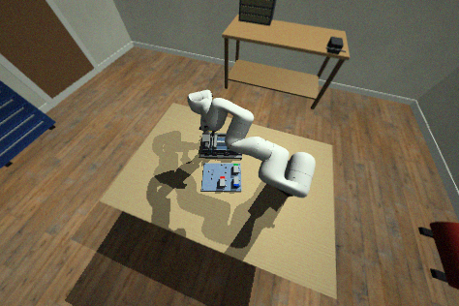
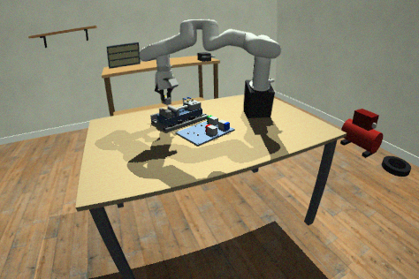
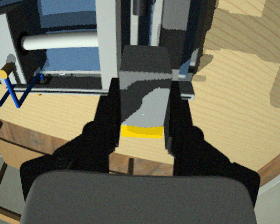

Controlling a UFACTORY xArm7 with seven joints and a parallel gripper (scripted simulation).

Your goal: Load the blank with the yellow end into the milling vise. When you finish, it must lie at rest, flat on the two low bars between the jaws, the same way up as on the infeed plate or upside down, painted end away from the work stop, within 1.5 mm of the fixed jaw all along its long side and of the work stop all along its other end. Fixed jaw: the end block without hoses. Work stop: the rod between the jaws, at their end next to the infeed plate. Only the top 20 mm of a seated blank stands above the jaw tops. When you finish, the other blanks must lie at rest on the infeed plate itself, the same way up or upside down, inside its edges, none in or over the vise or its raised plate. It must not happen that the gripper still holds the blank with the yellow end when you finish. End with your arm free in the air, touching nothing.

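The fixed jaw is 20 mm ahead of my hand, 20 mm to the left of it and 90 mm below it. Round my hand: dark work stop rod (30 mm behind, 60 mm to the left, 80 mm below); yellow-ended blank (20 mm below); green-ended blank (230 mm behind, 120 mm to the left, 140 mm below).
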